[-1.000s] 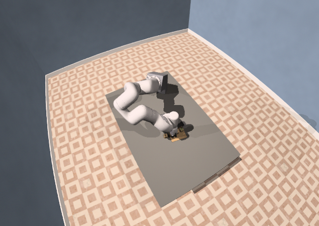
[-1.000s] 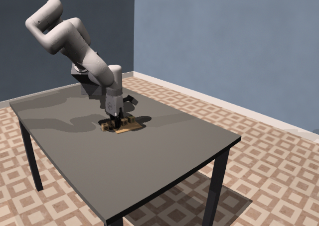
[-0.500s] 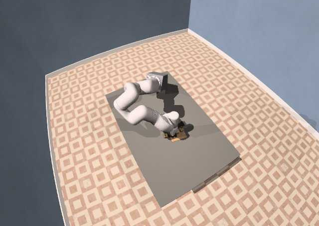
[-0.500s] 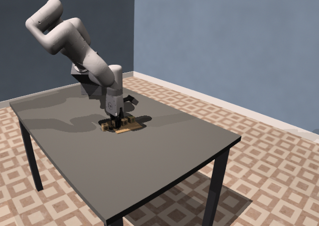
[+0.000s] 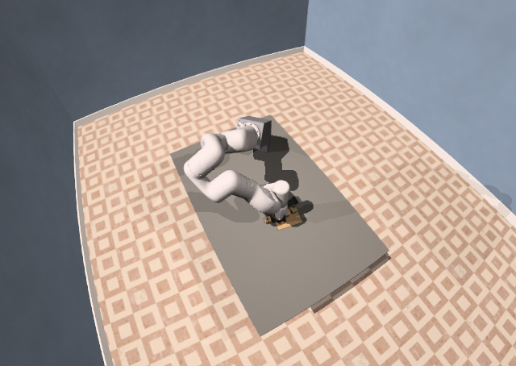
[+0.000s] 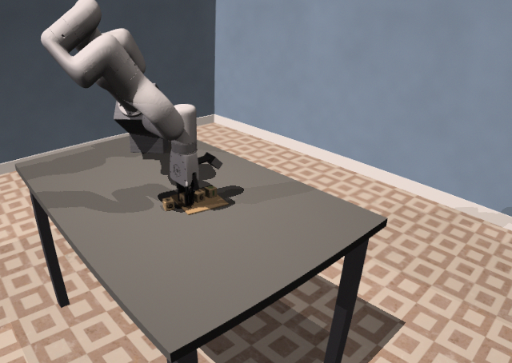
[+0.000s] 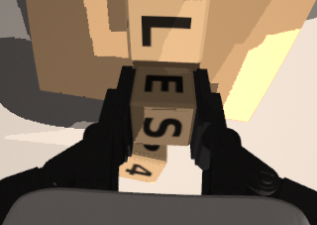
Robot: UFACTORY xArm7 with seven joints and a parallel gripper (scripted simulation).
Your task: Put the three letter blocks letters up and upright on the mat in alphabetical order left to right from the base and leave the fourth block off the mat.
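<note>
The tan mat is 4 cm to the left of my hand, 3 cm below it and 2 cm ahead of it.
</note>
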